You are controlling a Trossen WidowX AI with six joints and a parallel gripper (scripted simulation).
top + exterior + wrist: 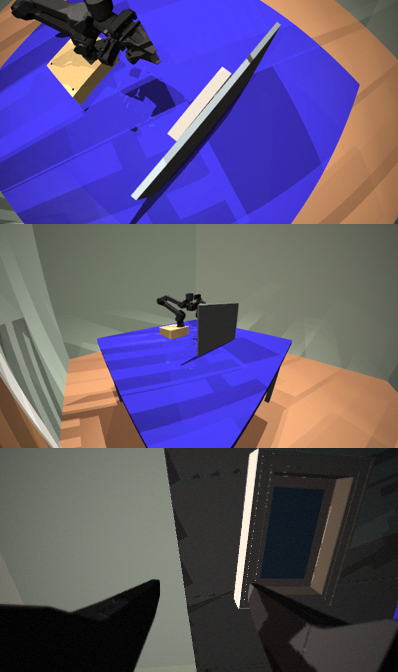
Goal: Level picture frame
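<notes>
The picture frame lies 13 cm ahead of my gripper tip, 1 cm to the left of it and 11 cm below it. From my gripper tip the other things lie so: grey wall panel: 14 cm ahead, 1 cm to the left, 13 cm below.
</notes>
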